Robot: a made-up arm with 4 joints.
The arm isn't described. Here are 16 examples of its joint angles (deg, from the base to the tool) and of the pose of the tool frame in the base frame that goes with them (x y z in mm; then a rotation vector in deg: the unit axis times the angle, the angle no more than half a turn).
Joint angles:
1: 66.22 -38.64 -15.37 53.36
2: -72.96 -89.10 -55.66 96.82
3: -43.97 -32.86 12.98 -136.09
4: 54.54 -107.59 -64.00 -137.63
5: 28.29 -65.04 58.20 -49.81
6: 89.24 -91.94 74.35 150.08
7: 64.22 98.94 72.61 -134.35
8: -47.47 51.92 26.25 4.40
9: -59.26 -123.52 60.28 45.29
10: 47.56 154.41 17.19 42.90
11: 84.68 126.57 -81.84 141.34
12: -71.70 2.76 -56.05 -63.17
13: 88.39 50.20 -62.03 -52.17
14: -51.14 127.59 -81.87 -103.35
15: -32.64 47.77 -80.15 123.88
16: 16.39 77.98 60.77 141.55
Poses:
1: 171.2 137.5 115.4 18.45 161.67 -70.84
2: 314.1 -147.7 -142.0 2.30 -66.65 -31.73
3: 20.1 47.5 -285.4 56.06 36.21 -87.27
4: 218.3 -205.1 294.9 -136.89 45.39 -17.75
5: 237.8 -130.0 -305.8 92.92 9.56 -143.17
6: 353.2 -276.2 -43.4 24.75 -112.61 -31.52
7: 403.5 147.3 -62.4 -22.12 -34.57 80.41
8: -158.7 -18.5 -12.0 -78.81 102.09 -94.05
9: -87.8 -126.7 -120.1 -11.87 37.52 45.82
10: 174.8 -264.6 -150.5 -51.76 -43.70 -80.57
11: -73.8 -84.3 -251.3 46.92 49.24 57.67
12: 190.4 243.9 139.5 -11.49 -98.64 72.69
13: -33.1 70.4 -279.8 19.91 76.53 -38.99
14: 119.1 -241.2 346.3 62.41 -145.09 1.54
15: 161.6 157.6 197.5 141.51 23.89 -49.12
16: 166.3 106.4 -227.0 27.37 -8.57 139.82
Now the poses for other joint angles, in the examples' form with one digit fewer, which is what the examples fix.
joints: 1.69 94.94 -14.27 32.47
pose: -145 -145 -15 -107.7 48.4 -87.0
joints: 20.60 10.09 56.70 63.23
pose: 219 14 -205 -9.5 -58.5 146.9
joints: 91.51 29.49 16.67 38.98
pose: 273 87 -141 51.3 54.6 -114.7
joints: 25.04 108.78 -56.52 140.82
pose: -190 -56 -38 90.6 79.1 59.0
